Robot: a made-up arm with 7 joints. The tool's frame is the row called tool. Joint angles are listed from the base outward. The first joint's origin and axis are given. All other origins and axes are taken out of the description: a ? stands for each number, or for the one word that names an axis. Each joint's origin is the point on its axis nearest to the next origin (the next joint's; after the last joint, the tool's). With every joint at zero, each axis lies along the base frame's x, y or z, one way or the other. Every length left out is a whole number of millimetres.
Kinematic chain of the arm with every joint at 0, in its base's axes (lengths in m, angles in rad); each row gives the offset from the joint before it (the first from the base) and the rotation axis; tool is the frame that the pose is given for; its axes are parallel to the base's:
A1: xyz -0.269 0 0.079 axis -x
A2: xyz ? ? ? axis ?
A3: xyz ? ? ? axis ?
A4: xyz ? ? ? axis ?
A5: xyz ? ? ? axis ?
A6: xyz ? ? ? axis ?
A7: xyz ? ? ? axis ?
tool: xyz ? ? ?
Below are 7 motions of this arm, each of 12 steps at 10 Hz.
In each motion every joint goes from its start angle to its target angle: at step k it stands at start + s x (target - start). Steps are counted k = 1, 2, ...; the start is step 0. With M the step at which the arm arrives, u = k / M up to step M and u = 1 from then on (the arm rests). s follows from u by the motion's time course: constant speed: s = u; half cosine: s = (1 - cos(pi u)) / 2; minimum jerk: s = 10 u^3 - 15 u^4 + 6 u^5.
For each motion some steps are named. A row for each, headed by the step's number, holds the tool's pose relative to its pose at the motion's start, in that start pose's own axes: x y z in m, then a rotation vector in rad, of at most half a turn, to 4 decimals.
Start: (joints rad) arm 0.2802 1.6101 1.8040 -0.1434 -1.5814 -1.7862 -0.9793
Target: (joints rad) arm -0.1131 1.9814 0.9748 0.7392 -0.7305 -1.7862 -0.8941
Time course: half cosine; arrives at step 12
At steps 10, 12:
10: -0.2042 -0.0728 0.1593 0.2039 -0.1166 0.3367
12: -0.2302 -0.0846 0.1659 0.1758 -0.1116 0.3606

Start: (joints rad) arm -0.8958 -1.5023 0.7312 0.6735 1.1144 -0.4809 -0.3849
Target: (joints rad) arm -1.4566 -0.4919 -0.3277 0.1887 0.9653 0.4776 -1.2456
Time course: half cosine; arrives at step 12
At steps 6, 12:
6: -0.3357 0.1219 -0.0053 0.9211 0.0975 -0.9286
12: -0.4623 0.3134 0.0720 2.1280 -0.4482 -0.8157

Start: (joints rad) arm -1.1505 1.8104 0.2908 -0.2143 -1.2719 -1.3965 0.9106
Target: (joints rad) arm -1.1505 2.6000 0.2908 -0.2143 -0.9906 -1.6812 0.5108
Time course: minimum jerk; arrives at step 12
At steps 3, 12:
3: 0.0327 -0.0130 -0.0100 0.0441 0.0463 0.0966
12: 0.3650 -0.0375 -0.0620 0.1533 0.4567 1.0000

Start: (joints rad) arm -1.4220 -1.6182 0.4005 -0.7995 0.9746 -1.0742 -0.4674
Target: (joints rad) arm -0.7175 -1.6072 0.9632 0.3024 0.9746 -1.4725 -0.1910
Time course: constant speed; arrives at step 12
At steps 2, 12:
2: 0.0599 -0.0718 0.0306 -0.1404 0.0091 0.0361
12: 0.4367 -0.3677 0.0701 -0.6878 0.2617 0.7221

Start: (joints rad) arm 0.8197 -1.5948 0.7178 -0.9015 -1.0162 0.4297 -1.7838
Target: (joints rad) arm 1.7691 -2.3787 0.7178 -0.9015 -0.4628 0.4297 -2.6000
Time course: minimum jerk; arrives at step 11
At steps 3, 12:
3: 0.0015 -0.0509 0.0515 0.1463 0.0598 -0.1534
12: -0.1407 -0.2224 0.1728 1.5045 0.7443 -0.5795

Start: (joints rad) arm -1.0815 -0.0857 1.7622 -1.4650 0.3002 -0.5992 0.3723
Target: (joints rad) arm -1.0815 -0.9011 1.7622 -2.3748 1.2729 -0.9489 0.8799
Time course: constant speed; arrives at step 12
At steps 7, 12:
7: -0.2323 -0.2087 0.1654 -0.2132 0.0525 0.2995
12: -0.3506 -0.3750 0.2686 -0.2432 0.1721 0.5255

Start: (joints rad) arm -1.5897 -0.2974 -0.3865 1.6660 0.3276 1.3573 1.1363
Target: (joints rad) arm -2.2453 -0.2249 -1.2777 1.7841 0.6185 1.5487 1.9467
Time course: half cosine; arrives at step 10
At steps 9, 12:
9: 0.4449 -0.0362 0.0228 -0.5605 -1.1693 -1.5205
12: 0.4488 -0.0447 0.0252 -0.5971 -1.1820 -1.5576

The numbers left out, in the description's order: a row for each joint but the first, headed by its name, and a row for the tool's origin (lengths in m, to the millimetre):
A2: xyz 0 0.098 -0.05, axis -y
A3: xyz 0.339 0 -0.024, axis -x
A4: xyz 0 0.312 0.162, axis +z
A5: xyz -0.039 0.066 0, axis -x
A6: xyz 0 -0.035 -0.295, axis -z
A7: xyz -0.012 -0.128 0, axis -y
tool: xyz -0.052 0 -0.095

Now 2 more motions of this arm.
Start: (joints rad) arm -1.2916 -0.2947 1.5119 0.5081 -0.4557 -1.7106 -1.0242
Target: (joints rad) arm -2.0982 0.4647 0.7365 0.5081 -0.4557 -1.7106 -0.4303
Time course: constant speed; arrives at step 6
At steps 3, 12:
3: -0.3939 -0.0090 0.1852 -0.3704 -0.8138 -0.6046
12: -0.7830 0.2434 0.1410 -0.9414 -1.5368 -1.1556

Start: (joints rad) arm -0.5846 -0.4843 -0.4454 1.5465 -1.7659 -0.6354 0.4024
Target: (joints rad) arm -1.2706 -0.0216 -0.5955 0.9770 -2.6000 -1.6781 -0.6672
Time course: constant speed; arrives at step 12
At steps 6, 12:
6: 0.1187 0.2328 -0.2205 0.4201 0.2914 0.8762
12: 0.1132 0.6008 -0.2698 0.4704 0.1337 1.8320

